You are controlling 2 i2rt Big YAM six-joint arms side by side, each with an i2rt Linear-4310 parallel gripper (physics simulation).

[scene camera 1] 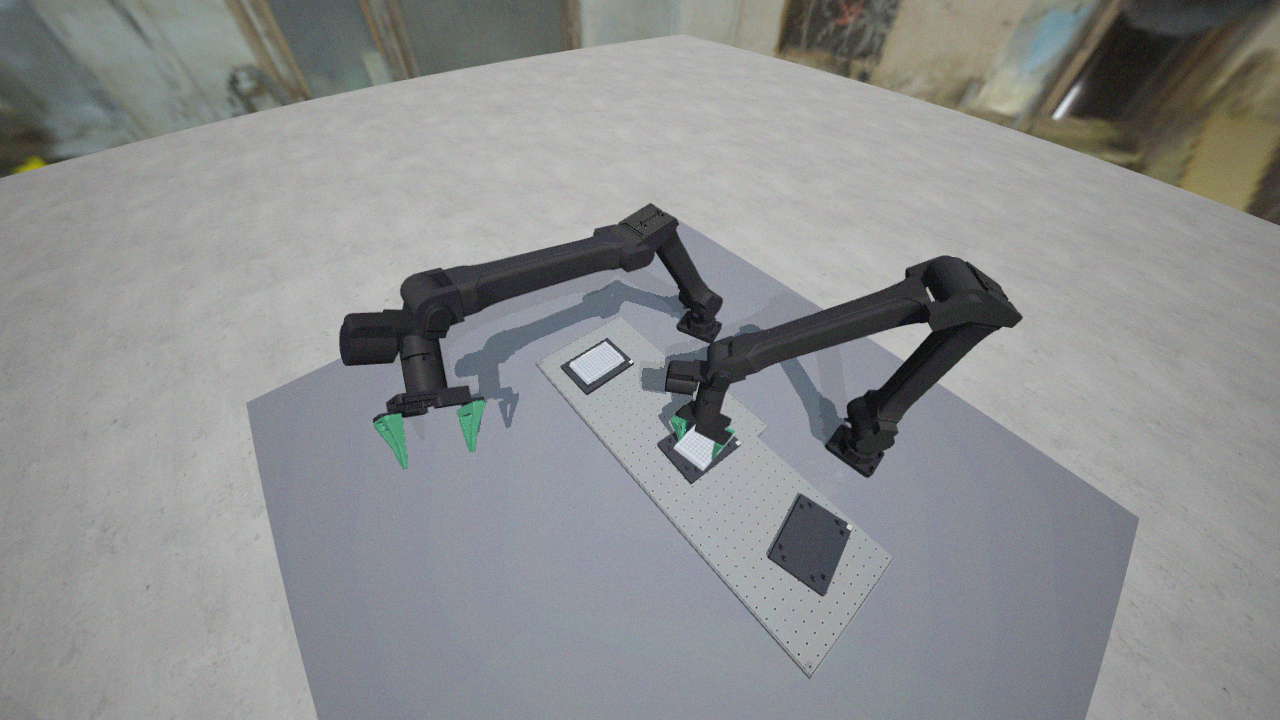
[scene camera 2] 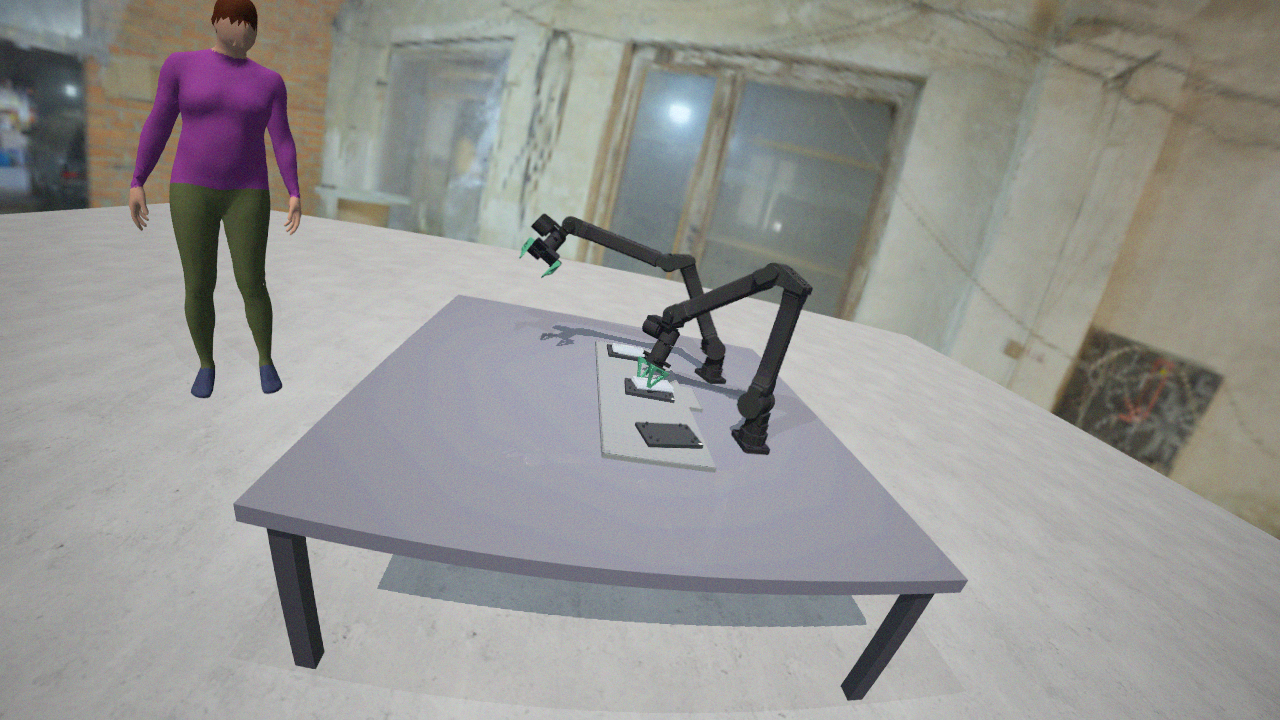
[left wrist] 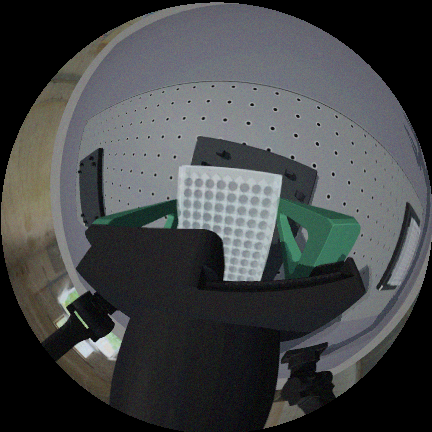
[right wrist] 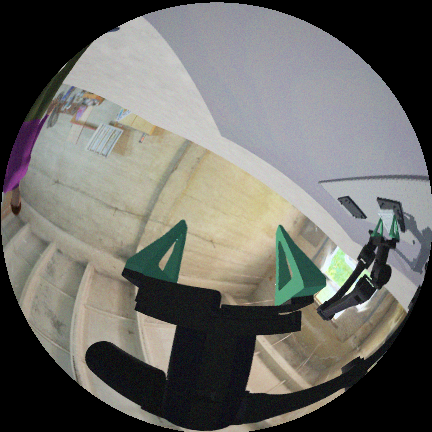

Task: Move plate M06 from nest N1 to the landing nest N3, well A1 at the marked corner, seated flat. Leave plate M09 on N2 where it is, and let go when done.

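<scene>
My left gripper [scene camera 1: 700, 438] [scene camera 2: 652, 372] [left wrist: 226, 204] is shut on white well plate M06 [scene camera 1: 693, 445] [left wrist: 230, 200] [right wrist: 386, 215]. It holds the plate over the dark middle nest [scene camera 1: 691, 474] [left wrist: 255, 155] [right wrist: 392, 204]; the plate looks turned relative to the nest in the left wrist view, and the exact gap is unclear. Plate M09 [scene camera 1: 599, 362] [scene camera 2: 625, 348] [left wrist: 402, 255] sits on the far nest. An empty dark nest [scene camera 1: 810, 541] [scene camera 2: 669, 435] [left wrist: 91, 190] lies at the near end. Nest labels and well A1 are unreadable. My right gripper [scene camera 1: 438, 457] [scene camera 2: 533, 266] [right wrist: 230, 225] is open and empty.
The nests stand on a perforated light grey board [scene camera 1: 742, 546] [scene camera 2: 617, 443] on the grey table [scene camera 1: 429, 608] [scene camera 2: 429, 465]. The right arm reaches out high above the table, left of the board in scene camera 1. A person [scene camera 2: 223, 125] stands behind the table.
</scene>
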